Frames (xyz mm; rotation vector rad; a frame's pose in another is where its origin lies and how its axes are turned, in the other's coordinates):
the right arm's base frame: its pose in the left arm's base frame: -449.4 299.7 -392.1 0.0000 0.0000 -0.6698
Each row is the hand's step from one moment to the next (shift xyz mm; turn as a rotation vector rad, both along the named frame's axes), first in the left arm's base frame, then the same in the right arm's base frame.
Working: the left arm's base frame: its pose in the right arm's base frame: 538.4 44.1 392.1 0.0000 0.0000 0.6698

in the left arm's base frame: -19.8 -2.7 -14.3 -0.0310 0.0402 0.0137
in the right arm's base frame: -13.8 -14.4 -14.3 -0.0493 0.0123 0.0137
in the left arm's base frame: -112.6 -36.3 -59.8 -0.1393 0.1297 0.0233
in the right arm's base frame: -65.7 -98.4 -59.8 -0.1897 0.0152 0.0233
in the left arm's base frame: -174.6 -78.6 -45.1 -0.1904 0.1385 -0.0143
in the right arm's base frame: -88.1 -170.0 -45.1 -0.2352 -0.0096 -0.0143
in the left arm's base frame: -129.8 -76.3 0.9 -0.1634 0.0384 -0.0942
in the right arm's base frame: -54.4 -140.4 0.9 -0.1519 -0.0713 -0.0942
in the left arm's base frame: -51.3 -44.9 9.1 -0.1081 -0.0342 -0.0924
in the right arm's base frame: -12.3 -67.0 9.1 -0.0635 -0.0939 -0.0924
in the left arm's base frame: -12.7 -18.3 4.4 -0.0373 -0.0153 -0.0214
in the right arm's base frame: 1.4 -22.2 4.4 -0.0197 -0.0352 -0.0214
